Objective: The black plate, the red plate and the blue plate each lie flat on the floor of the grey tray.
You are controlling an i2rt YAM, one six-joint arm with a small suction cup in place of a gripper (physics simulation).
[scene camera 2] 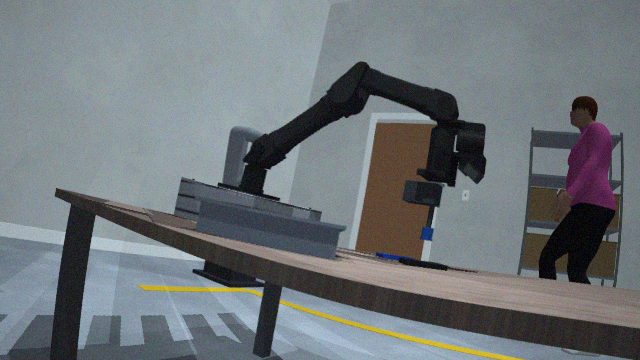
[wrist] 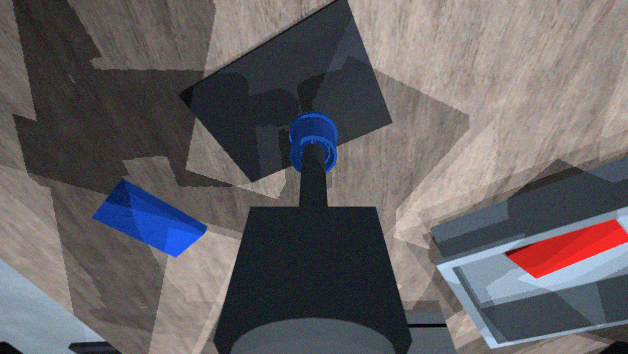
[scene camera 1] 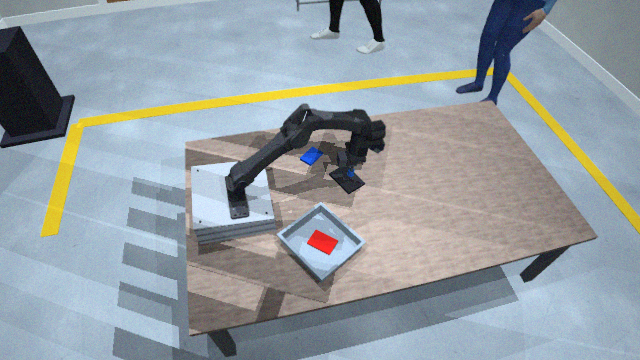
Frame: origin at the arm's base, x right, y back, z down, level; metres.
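Seen in the pictures: hand at its tool point: (scene camera 2: 425,239) (wrist: 313,133) (scene camera 1: 350,174); arm's base at its link origin: (scene camera 2: 249,194) (scene camera 1: 236,196).
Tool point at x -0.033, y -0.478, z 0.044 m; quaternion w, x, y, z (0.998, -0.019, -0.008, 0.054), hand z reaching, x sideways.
Pixels of each thing's top centre, then the offset from my tool point to it. Level surfaces: height alone.
- black plate at its top centre: (wrist: 288,109) (scene camera 2: 422,261) (scene camera 1: 347,178) dy +0.004, dx -0.020, dz +0.048 m
- smaller blue plate at its top centre: (wrist: 149,225) (scene camera 2: 395,255) (scene camera 1: 311,155) dy +0.119, dx -0.189, dz +0.048 m
- red plate at its top centre: (wrist: 567,248) (scene camera 1: 322,241) dy +0.195, dx +0.256, dz +0.046 m
- grey tray at its top centre: (wrist: 596,284) (scene camera 2: 279,216) (scene camera 1: 321,238) dy +0.203, dx +0.261, dz +0.009 m
- wooden table at its surface level: dz +0.059 m
My suction cup (scene camera 1: 350,172) (scene camera 2: 426,234) (wrist: 313,135) is blue, off and bare. It hangs a little above the black plate, with a gap in scene camera 2's view. The black plate (scene camera 1: 346,184) (scene camera 2: 422,264) (wrist: 350,95) lies flat on the table behind the tray. The smaller blue plate (scene camera 1: 311,156) (scene camera 2: 392,256) (wrist: 150,220) lies flat on the table, to the left of the black one in scene camera 1's view. The red plate (scene camera 1: 322,242) (wrist: 570,252) lies flat on the floor of the grey tray (scene camera 1: 345,243) (scene camera 2: 270,235) (wrist: 464,295); scene camera 2 does not show it.
The arm's base stands on a layered pale block (scene camera 1: 212,200) at the table's left end, close to the tray's left corner. The wooden table (scene camera 1: 450,200) carries everything. People stand on the floor beyond it, one in blue (scene camera 1: 495,45) near its far edge.
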